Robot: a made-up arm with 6 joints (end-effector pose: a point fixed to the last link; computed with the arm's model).
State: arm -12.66 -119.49 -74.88 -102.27 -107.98 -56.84
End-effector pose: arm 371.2 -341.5 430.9 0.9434 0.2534 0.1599 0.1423
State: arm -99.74 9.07 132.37 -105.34 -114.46 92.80
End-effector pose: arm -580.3 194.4 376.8 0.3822 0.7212 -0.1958 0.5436
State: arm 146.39 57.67 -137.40 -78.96 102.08 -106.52
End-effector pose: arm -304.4 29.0 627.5 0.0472 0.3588 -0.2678 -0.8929
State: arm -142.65 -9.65 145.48 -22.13 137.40 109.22
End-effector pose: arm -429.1 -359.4 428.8 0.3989 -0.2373 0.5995 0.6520
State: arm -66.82 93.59 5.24 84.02 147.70 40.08
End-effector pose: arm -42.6 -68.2 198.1 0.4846 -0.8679 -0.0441 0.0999
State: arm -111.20 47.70 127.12 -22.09 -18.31 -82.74
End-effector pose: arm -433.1 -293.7 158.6 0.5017 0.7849 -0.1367 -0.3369
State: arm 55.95 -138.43 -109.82 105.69 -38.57 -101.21
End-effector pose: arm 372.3 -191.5 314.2 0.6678 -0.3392 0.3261 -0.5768
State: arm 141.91 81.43 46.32 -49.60 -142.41 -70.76
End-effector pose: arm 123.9 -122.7 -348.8 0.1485 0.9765 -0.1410 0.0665
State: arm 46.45 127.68 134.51 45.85 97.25 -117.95
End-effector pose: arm 260.3 -114.2 -160.5 0.0639 -0.9015 0.2431 -0.3522
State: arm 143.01 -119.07 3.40 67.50 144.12 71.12
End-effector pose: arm -295.9 -96.1 128.4 0.5828 0.2774 -0.1535 0.7482
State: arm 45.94 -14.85 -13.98 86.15 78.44 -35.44
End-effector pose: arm 159.3 -26.1 335.7 0.6865 0.0201 0.6898 0.2290
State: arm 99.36 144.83 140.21 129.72 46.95 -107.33
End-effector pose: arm -217.2 6.8 115.1 0.6688 0.0424 -0.7258 0.1553
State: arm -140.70 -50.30 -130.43 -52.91 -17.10 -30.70
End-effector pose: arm -207.0 324.5 46.3 0.2061 0.1530 -0.6204 -0.7411
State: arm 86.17 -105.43 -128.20 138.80 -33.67 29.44
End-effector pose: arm -122.8 -188.9 474.3 0.1704 -0.2731 0.8778 -0.3547
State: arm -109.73 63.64 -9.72 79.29 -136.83 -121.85
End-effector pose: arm -82.7 92.1 361.0 0.9709 0.0702 -0.1623 -0.1614
